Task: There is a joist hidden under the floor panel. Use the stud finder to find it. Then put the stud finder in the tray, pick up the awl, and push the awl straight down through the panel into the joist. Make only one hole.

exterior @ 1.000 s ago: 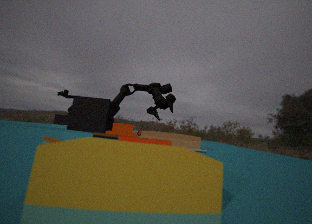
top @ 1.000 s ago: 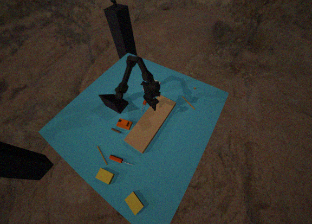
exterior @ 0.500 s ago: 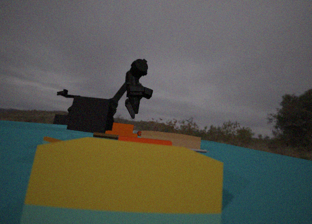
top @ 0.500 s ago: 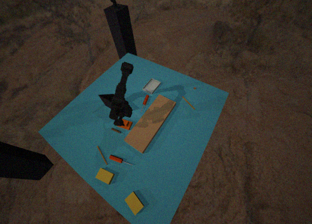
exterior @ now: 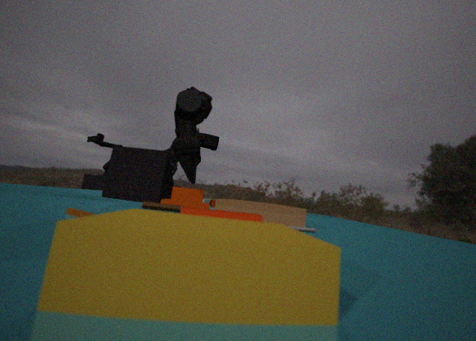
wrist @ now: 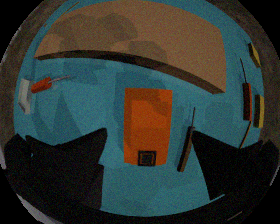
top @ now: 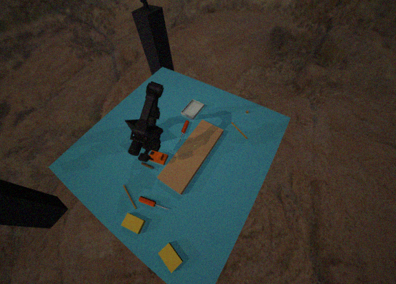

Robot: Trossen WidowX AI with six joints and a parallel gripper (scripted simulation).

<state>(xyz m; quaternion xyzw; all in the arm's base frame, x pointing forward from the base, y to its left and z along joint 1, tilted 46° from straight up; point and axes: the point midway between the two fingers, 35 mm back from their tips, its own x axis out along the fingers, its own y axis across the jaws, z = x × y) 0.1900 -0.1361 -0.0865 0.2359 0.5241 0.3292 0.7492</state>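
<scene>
Right now my gripper tip is 20 mm past the stud finder and 30 mm above it. Also, from my gripper tip: white tray: 40 mm behind, 480 mm to the left, 60 mm below; then awl: 80 mm to the right, 70 mm below.
</scene>
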